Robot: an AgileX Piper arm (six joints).
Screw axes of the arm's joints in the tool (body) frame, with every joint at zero. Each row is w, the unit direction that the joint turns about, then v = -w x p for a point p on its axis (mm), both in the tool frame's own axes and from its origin. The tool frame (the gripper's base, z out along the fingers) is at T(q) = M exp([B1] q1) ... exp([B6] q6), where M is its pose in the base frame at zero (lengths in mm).
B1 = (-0.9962, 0, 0.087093, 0.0, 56.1, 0.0)
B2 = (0, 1, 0, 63.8, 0.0, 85.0)
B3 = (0, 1, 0, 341.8, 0.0, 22.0)
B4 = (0, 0, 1, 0.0, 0.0, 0.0)
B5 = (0, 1, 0, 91.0, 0.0, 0.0)
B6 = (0, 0, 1, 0.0, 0.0, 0.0)
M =
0.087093 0 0.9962 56.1
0 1 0 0.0
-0.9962 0 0.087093 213.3
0 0 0 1
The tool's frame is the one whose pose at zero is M.
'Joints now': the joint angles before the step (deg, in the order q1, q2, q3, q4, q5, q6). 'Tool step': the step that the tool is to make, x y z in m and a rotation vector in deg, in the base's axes. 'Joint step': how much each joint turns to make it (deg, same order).
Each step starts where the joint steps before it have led.
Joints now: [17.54 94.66 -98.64 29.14 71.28 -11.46]
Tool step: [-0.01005 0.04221 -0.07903 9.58 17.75 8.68]
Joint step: [3.76 4.51 13.80 17.24 -0.61 -7.17]
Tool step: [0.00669 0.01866 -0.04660 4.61 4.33 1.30]
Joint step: [1.36 5.20 4.95 8.45 -3.90 -7.46]
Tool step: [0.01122 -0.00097 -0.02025 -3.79 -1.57 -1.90]
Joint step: [-0.05 2.38 0.19 -3.11 -4.08 -0.16]
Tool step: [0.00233 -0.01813 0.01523 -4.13 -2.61 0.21]
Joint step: [-1.99 -2.11 -1.64 -6.18 2.18 2.07]
